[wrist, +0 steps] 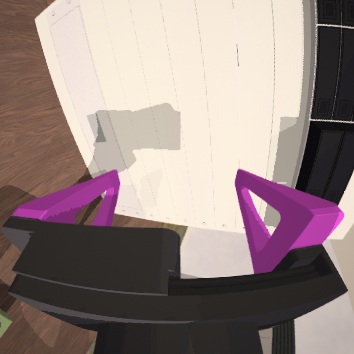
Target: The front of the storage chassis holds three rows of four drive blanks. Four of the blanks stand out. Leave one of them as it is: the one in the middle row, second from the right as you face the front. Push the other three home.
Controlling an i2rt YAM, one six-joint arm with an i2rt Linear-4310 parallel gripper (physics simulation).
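Frame: origin at the arm's base, x ahead, y left, z up, level; centimetres.
Where they show: gripper, fingertip midpoint: (176, 175).
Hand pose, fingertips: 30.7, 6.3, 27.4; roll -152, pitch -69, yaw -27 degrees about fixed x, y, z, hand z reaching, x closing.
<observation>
After its pixels a point has its place, as x, y, z.
The storage chassis (165, 60) {44.9, 15.4, 22.6} fills the middle of the wrist view, showing a large cream panel with thin seams and a row of small screws along its lower edge. Dark drive blanks (327, 72) {43.3, 12.6, 42.6} show along the right edge, split by thin white lines and cut off by the frame. Which blanks stand out, and which rows they belong to, I cannot tell. My gripper (176, 175) {30.7, 6.3, 27.4} is open, its two magenta fingers wide apart with nothing between them. The fingers overlap the chassis's lower part in the view; the right finger is nearer the dark blanks. Whether it touches the chassis is unclear.
A brown wooden surface (25, 115) {37.1, 13.8, -3.9} lies to the left of the chassis. Part of a green object (4, 324) {9.2, -12.0, -0.6} shows at the lower left corner. A pale grey surface (212, 252) lies below the chassis's lower edge. Shadows fall on the cream panel.
</observation>
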